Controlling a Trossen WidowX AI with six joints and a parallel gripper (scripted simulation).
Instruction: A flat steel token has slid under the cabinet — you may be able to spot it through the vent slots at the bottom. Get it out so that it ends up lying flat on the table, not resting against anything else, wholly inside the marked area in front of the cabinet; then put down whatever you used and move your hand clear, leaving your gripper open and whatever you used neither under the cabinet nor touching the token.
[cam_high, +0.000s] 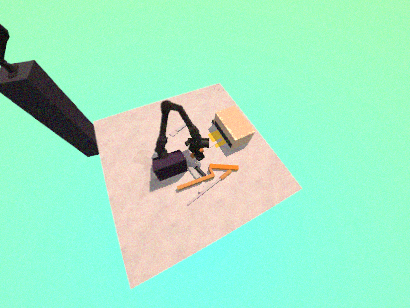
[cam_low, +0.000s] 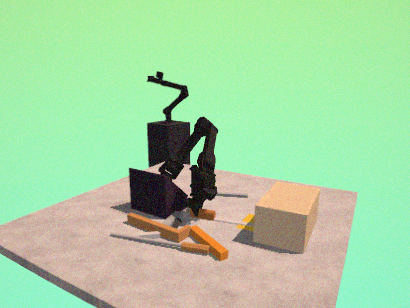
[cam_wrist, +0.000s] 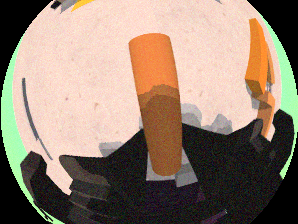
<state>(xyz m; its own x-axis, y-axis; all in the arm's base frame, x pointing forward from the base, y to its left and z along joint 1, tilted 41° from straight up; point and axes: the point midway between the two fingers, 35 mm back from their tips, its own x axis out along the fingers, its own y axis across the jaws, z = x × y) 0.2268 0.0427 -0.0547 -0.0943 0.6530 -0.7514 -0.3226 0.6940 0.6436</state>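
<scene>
My gripper tip is now 11 cm to the left of the dark-handled tool, 2 cm past it and 1 cm below it. From my gripper tip the other things lie so: orange bar: 19 cm ahead, 17 cm to the right, 1 cm above.
</scene>
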